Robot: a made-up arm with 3 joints. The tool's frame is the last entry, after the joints.
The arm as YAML. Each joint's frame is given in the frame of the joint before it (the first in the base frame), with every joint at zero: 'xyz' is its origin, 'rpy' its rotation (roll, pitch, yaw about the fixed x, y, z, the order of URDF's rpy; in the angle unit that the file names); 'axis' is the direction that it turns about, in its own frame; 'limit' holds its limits. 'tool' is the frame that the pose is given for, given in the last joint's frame.
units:
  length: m
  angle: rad
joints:
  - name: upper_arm
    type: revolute
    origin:
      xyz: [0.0, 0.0, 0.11]
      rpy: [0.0, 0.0, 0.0]
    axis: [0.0, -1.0, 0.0]
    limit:
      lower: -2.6
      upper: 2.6
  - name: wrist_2
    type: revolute
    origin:
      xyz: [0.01, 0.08, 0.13]
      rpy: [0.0, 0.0, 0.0]
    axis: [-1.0, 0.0, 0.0]
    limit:
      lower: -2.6
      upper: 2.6
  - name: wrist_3
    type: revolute
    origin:
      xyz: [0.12, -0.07, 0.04]
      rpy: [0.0, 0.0, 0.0]
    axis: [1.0, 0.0, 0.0]
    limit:
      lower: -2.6
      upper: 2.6
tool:
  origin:
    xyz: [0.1, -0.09, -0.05]
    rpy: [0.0, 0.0, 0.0]
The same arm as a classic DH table. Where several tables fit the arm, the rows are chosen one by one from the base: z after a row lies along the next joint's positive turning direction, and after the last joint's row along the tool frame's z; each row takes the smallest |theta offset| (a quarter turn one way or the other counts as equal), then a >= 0, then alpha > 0; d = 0 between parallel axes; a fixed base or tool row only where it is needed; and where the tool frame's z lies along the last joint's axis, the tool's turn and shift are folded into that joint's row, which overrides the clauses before.
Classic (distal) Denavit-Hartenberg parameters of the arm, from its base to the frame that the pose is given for. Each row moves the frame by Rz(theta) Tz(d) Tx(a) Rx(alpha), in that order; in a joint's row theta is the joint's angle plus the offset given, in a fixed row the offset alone. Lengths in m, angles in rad.
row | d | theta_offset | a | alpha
base (fixed) | 0.11 | 0 | 0 | 1.5708
upper_arm | -0.08 | 1.5708 | 0.13 | -1.5708
wrist_2 | 0 | -1.0517 | 0.0806 | 3.1416
wrist_3 | 0.23 | 0.5191 | 0.09 | 1.5708
tool (fixed) | -0.05 | 1.5708 | 0 | 0
Joint limits (rad, base to tool): -2.6..2.6 -2.6..2.6 -2.6..2.6

